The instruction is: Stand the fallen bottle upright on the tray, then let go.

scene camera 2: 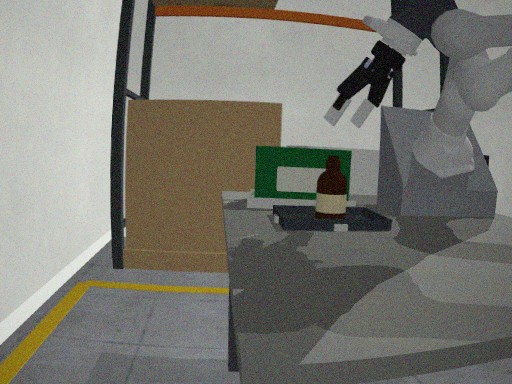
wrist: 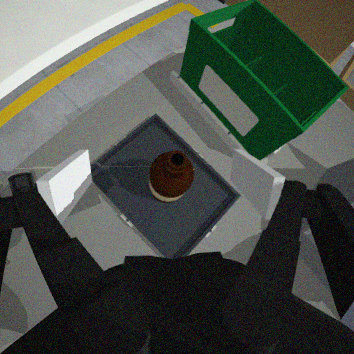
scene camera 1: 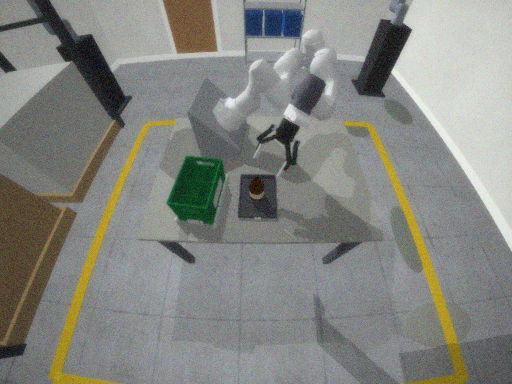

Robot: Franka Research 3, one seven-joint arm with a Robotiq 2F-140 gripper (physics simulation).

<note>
In view: the gripper (scene camera 2: pixel 342 123) and a brown bottle (scene camera 2: pixel 331 195).
The brown bottle also shows in the wrist view (wrist: pixel 171 173). The gripper is seen too in the wrist view (wrist: pixel 162 164) and in scene camera 1 (scene camera 1: pixel 266 166).
</note>
